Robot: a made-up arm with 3 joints. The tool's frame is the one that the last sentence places. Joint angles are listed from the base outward.
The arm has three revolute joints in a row. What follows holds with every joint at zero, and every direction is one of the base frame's. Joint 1 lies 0.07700 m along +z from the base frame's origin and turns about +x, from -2.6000 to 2.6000 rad. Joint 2 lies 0.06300 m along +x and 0.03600 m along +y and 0.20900 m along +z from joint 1 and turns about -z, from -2.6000 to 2.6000 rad. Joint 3 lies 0.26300 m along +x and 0.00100 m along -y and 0.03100 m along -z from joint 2 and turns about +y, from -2.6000 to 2.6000 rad. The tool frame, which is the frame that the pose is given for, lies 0.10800 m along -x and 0.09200 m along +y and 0.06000 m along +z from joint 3; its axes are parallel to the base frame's.
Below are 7 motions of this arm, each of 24 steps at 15 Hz.
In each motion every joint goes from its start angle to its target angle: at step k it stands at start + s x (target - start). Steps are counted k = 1, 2, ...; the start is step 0. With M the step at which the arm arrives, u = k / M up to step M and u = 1 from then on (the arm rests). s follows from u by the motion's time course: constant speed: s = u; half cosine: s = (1 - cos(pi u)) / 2; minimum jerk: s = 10 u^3 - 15 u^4 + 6 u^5.
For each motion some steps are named. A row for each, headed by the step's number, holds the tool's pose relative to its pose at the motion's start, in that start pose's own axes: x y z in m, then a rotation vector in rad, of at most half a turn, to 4 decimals.
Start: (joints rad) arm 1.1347 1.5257 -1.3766
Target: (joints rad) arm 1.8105 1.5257 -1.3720
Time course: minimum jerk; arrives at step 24
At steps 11, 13, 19, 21, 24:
11: -0.0392 -0.0008 -0.0257 0.0025 0.2870 -0.0126
13: -0.0553 -0.0010 -0.0322 0.0034 0.3927 -0.0173
19: -0.0941 -0.0010 -0.0405 0.0056 0.6359 -0.0280
21: -0.0995 -0.0010 -0.0410 0.0059 0.6688 -0.0294
24: -0.1012 -0.0010 -0.0410 0.0059 0.6797 -0.0299

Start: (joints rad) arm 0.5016 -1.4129 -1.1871
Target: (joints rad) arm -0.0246 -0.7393 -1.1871
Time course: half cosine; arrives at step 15
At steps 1, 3, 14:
1: -0.0007 -0.0011 -0.0016 -0.0072 0.0057 -0.0019
3: -0.0065 -0.0102 -0.0136 -0.0632 0.0494 -0.0153
14: -0.0964 -0.1193 -0.0837 -0.6971 0.4674 -0.0119

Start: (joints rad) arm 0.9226 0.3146 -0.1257
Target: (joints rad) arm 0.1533 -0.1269 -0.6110
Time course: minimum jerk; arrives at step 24
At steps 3, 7, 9, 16, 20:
3: -0.0021 0.0037 -0.0016 -0.0107 -0.0116 0.0085
7: -0.0195 0.0329 -0.0181 -0.1002 -0.1063 0.0845
9: -0.0349 0.0562 -0.0368 -0.1784 -0.1861 0.1583
16: -0.0911 0.1163 -0.1430 -0.4733 -0.4532 0.5143
20: -0.1059 0.1217 -0.1848 -0.5595 -0.5153 0.6493

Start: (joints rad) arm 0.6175 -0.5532 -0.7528
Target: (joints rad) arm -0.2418 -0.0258 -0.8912
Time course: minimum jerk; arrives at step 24
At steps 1, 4, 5, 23, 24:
1: 0.0000 0.0000 -0.0001 -0.0006 0.0002 0.0001
4: -0.0013 0.0011 -0.0075 -0.0318 0.0109 0.0043
5: -0.0025 0.0017 -0.0135 -0.0580 0.0194 0.0080
23: -0.0666 -0.0408 -0.1581 -0.9263 0.1206 0.2726
24: -0.0667 -0.0408 -0.1582 -0.9269 0.1206 0.2729

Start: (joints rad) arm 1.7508 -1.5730 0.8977
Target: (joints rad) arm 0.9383 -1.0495 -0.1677
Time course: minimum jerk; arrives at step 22
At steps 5, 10, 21, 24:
5: 0.0238 -0.0100 -0.0034 0.0312 -0.0205 -0.0288
10: 0.1185 -0.0438 -0.0387 0.1063 -0.1045 -0.1896
21: 0.2496 -0.0856 -0.1684 -0.0196 -0.2465 -0.5234
24: 0.2497 -0.0856 -0.1687 -0.0200 -0.2467 -0.5238

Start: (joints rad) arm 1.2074 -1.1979 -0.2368
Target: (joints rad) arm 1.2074 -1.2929 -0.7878
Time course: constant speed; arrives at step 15
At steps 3, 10, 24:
3: -0.0076 0.0027 -0.0118 0.0055 -0.1102 0.0182
10: -0.0202 0.0087 -0.0414 0.0260 -0.3672 0.0581
24: -0.0245 0.0133 -0.0632 0.0472 -0.5506 0.0839

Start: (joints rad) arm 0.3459 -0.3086 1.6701
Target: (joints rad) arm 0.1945 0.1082 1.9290
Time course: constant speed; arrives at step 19
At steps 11, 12, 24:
11: 0.0224 -0.0640 0.0354 0.2528 0.1655 -0.0433
12: 0.0241 -0.0703 0.0374 0.2761 0.1793 -0.0456
24: 0.0333 -0.1162 0.0450 0.4409 0.2699 -0.0536

